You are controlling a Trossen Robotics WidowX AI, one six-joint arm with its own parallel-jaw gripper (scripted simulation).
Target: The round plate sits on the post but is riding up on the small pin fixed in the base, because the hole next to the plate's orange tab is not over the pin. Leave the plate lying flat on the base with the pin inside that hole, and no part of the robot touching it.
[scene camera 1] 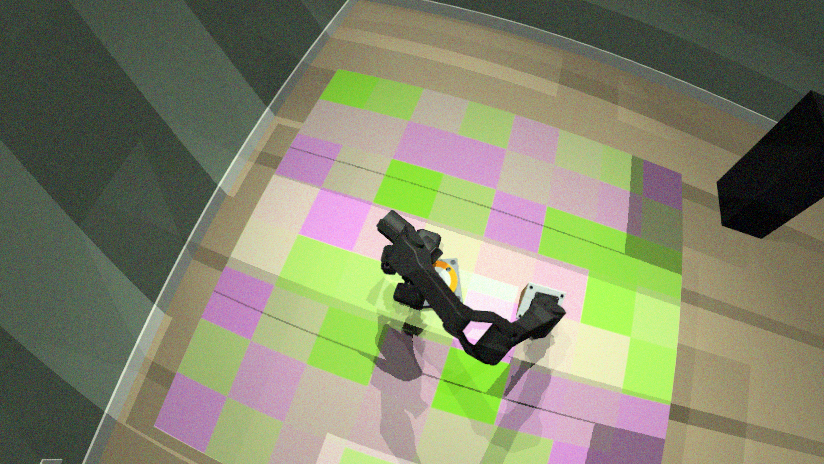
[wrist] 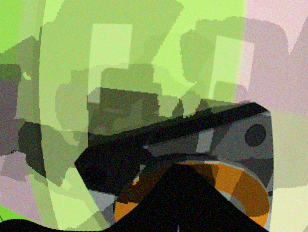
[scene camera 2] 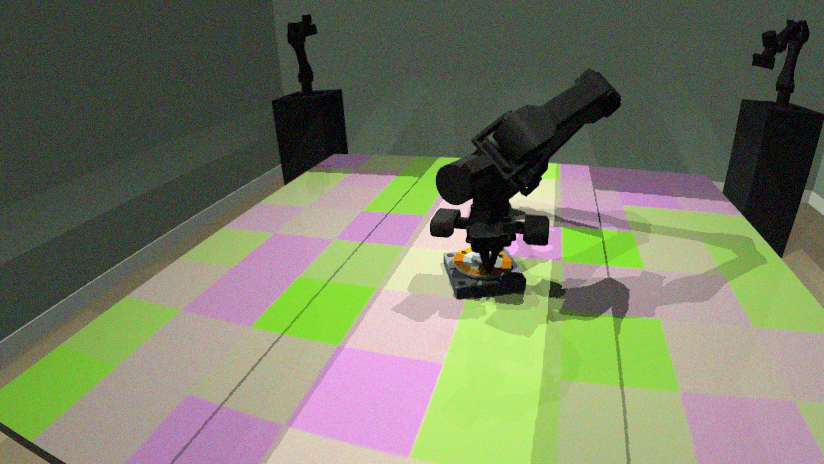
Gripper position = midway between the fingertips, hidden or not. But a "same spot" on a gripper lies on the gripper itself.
My gripper shows in scene camera 1 (416, 279), in the wrist view and in scene camera 2. One and the same spot on my gripper: (scene camera 2: 488, 261) is (wrist: 185, 197).
